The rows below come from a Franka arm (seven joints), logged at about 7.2 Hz.
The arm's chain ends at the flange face. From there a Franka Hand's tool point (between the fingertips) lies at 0.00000 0.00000 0.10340 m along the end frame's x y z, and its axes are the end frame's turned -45 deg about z.
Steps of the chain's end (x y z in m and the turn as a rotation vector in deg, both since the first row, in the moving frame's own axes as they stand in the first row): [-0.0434, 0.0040, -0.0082, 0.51, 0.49, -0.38]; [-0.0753, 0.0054, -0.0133, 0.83, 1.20, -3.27]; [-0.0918, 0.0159, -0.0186, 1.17, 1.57, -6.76]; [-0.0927, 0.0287, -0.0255, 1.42, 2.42, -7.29]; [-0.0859, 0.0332, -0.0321, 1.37, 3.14, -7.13]
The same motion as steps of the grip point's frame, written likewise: [-0.0322, -0.0279, -0.0082, 0.01, 0.71, -0.38]; [-0.0545, -0.0490, -0.0133, -0.26, 1.44, -3.27]; [-0.0726, -0.0534, -0.0187, -0.28, 1.94, -6.76]; [-0.0809, -0.0443, -0.0256, -0.71, 2.72, -7.29]; [-0.0783, -0.0354, -0.0323, -1.25, 3.19, -7.13]
